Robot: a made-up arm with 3 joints. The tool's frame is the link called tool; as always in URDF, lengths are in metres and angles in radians. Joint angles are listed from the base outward.
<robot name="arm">
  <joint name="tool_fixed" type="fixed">
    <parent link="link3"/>
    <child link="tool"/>
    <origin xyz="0.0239 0.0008 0.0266" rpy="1.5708 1.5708 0"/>
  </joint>
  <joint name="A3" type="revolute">
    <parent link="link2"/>
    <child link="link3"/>
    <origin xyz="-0.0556 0.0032 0.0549" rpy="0 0 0"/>
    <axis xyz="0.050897 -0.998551 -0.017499"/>
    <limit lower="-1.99" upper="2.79"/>
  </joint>
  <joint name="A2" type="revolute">
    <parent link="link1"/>
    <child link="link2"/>
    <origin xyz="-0.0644 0.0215 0.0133" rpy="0 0 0"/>
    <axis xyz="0 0 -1"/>
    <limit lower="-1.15" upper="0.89"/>
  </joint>
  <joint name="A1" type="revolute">
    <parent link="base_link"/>
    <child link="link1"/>
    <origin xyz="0.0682 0.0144 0.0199" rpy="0 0 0"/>
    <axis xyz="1 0 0"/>
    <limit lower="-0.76" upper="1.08"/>
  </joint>
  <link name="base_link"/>
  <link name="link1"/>
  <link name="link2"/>
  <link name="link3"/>
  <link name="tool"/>
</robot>
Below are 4 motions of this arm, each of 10 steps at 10 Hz.
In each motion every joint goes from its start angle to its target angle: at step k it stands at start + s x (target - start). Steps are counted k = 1, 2, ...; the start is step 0. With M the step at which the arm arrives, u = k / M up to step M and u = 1 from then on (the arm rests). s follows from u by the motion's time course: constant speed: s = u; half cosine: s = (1 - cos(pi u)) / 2; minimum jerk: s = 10 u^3 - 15 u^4 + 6 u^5.
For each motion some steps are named. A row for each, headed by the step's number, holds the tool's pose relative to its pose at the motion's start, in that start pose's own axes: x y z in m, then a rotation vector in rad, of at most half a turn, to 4 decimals.
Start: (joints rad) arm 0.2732 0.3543 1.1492
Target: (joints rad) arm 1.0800 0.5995 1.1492
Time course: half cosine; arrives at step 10
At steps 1, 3, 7, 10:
1: 0.0002 0.0012 0.0014 0.0196 0.0018 -0.0063
3: 0.0023 0.0095 0.0125 0.1637 0.0147 -0.0565
7: 0.0160 0.0277 0.0535 0.6132 0.0531 -0.2607
10: 0.0232 0.0302 0.0691 0.7633 0.0670 -0.3473

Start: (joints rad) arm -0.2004 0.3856 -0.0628
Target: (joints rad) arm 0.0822 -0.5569 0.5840
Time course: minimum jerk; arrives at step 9
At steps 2, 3, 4, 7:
2: -0.0019 -0.0008 0.0043 -0.0719 0.0201 0.0421
3: -0.0048 -0.0019 0.0123 -0.1952 0.0649 0.1182
4: -0.0077 -0.0022 0.0247 -0.3618 0.1479 0.2293
7: -0.0071 0.0060 0.0641 -0.7806 0.4988 0.5564

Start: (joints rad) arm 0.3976 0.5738 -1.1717
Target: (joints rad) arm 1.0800 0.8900 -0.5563
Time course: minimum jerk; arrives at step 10
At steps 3, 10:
3: -0.0072 -0.0047 0.0052 -0.0620 0.0907 0.0397
10: -0.0413 -0.0134 0.0458 -0.1983 0.5867 0.1438

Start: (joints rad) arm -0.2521 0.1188 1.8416
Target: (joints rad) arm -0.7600 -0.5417 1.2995
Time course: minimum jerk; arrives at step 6
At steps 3, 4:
3: 0.0073 0.0020 0.0038 -0.2133 0.3451 -0.3119
4: 0.0159 0.0032 0.0012 -0.3812 0.5149 -0.5202

